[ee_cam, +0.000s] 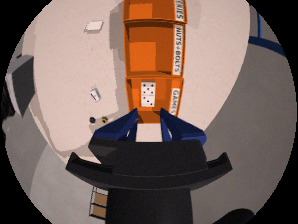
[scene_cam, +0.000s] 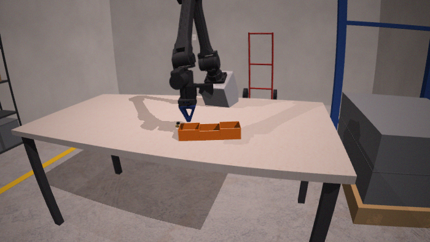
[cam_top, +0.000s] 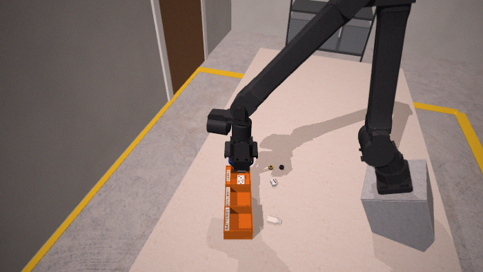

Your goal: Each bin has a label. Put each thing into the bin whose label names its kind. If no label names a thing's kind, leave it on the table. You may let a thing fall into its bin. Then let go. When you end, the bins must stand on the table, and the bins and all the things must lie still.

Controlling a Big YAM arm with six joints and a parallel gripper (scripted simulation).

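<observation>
The black nut is 120 mm to the right of my hand, 120 mm behind it and 70 mm below it. From my hand the other things lie so: grey thing (110 mm behind, 70 mm below, 40 mm to the right); then white domino (60 mm below); then orange three-compartment bin (80 mm to the left, 50 mm below, 20 mm behind).
</observation>
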